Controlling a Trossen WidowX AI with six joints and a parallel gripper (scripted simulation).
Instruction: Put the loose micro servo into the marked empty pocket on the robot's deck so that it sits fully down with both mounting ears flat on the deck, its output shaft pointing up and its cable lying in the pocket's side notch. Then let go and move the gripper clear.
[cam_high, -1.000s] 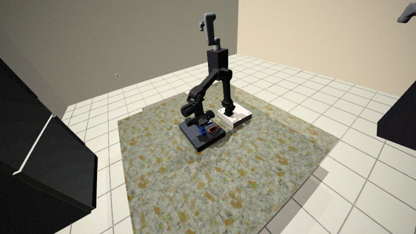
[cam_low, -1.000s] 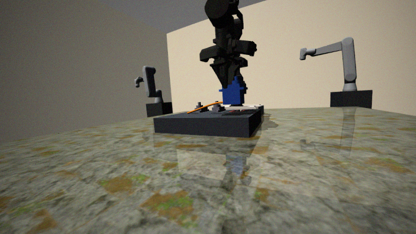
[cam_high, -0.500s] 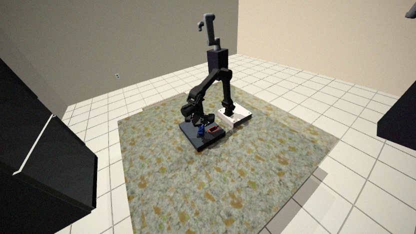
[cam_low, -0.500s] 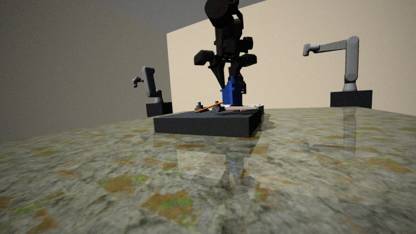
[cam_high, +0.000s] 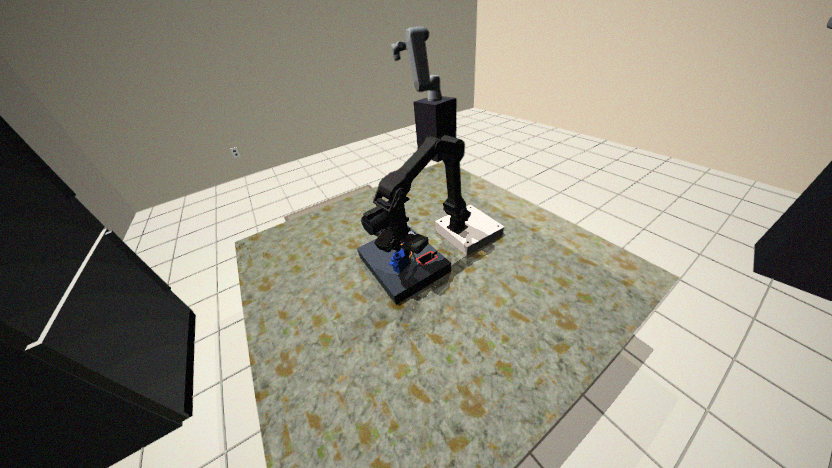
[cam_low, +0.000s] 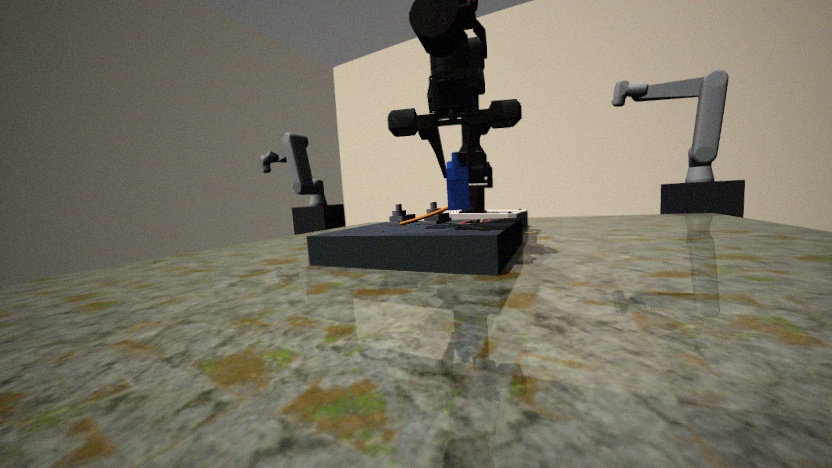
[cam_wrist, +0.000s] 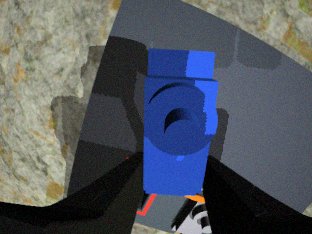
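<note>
Now: the deck 80 mm to the right of my gripper tip and 100 mm below it.
</note>
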